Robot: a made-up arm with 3 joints.
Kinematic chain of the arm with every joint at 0, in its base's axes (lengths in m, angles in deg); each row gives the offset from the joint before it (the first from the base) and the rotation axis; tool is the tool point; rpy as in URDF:
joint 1: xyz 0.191 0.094 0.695 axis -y
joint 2: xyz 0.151 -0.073 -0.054 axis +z
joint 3: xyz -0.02 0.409 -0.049 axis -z
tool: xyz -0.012 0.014 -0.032 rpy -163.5 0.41 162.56
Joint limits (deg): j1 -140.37..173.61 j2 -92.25..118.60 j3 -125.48..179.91
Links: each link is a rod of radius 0.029 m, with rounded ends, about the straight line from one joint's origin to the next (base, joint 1, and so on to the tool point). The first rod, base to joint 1, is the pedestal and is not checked.
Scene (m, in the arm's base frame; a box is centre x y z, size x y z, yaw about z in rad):
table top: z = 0
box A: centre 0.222 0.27 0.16 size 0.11 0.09 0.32 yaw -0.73
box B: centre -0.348 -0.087 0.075 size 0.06 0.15 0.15 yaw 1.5
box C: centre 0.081 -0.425 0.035 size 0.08 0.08 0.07 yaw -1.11
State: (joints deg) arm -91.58 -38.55 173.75
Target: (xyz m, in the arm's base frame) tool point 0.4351 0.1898 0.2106
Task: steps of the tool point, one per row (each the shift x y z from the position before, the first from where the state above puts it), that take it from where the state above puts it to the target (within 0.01 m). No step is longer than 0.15 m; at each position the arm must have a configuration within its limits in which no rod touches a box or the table.
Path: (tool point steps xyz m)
1: -0.0050 -0.0686 -0.0708
2: -0.0052 -0.0841 -0.0517
3: -0.0049 -0.0949 -0.0296
4: 0.1264 -0.0268 -0.0277
5: 0.1298 -0.0271 0.0032
6: 0.1255 -0.0271 0.0342
7: 0.0191 0.0935 0.0152
8: 0.0042 0.0898 0.0318

